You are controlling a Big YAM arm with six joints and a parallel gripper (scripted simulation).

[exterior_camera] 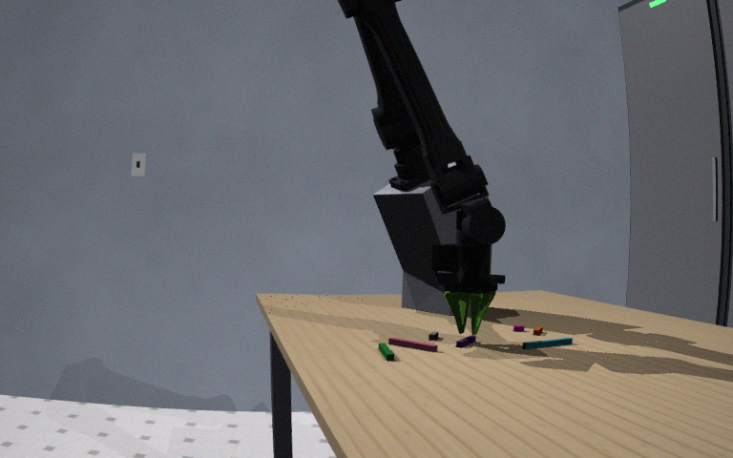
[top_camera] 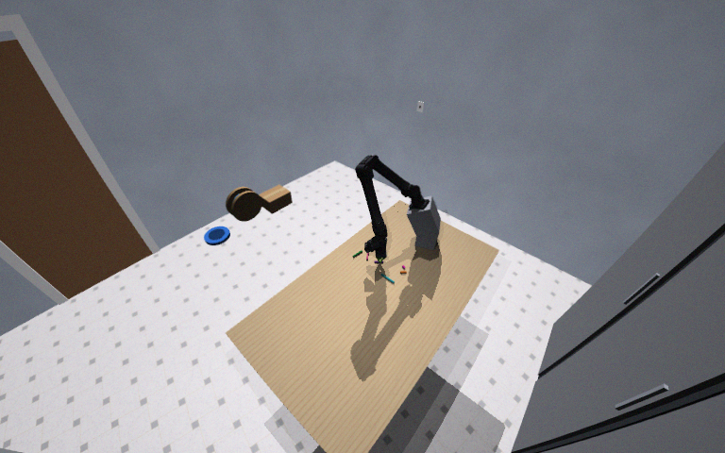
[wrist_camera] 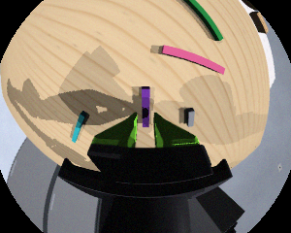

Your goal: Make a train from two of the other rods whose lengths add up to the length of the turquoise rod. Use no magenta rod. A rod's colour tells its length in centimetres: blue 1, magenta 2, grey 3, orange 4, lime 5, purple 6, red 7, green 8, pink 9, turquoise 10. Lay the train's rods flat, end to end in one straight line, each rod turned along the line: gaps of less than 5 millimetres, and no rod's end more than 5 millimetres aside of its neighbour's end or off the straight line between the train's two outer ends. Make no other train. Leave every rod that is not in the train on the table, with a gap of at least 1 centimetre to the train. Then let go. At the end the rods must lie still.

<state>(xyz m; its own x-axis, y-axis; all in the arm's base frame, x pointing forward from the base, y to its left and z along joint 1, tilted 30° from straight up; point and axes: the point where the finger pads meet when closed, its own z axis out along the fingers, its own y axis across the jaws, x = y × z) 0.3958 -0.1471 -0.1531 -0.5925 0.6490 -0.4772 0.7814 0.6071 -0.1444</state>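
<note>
Right now my hand is 2 cm above the purple rod. The rest, counted from my hand: long pink rod (10 cm to the right, 2 cm below); then small grey rod (6 cm behind, 3 cm to the right, 2 cm below); then turquoise rod (12 cm to the left, 8 cm ahead, 2 cm below).
</note>
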